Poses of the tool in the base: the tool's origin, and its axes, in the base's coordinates. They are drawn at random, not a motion.
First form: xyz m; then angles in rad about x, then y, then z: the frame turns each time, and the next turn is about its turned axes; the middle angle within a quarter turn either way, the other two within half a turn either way.
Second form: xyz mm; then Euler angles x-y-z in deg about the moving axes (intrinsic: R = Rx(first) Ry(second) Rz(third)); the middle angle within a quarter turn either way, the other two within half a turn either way. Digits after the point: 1 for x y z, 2 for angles.
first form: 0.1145 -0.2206 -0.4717 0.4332 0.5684 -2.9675
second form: 114.5 -220.6 -471.7 24.82 32.57 -170.03
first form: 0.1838 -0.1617 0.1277 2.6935 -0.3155 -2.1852
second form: 183.8 -161.7 127.7 154.33 -18.08 -125.20
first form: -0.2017 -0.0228 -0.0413 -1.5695 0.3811 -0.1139
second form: -201.7 -22.8 -41.3 -89.93 21.84 -6.53
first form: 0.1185 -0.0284 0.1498 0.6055 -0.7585 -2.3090
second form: 118.5 -28.4 149.8 34.69 -43.46 -132.30
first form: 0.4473 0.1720 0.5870 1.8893 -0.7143 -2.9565
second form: 447.3 172.0 587.0 108.25 -40.93 -169.39
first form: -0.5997 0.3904 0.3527 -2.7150 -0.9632 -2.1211
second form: -599.7 390.4 352.7 -155.56 -55.19 -121.53
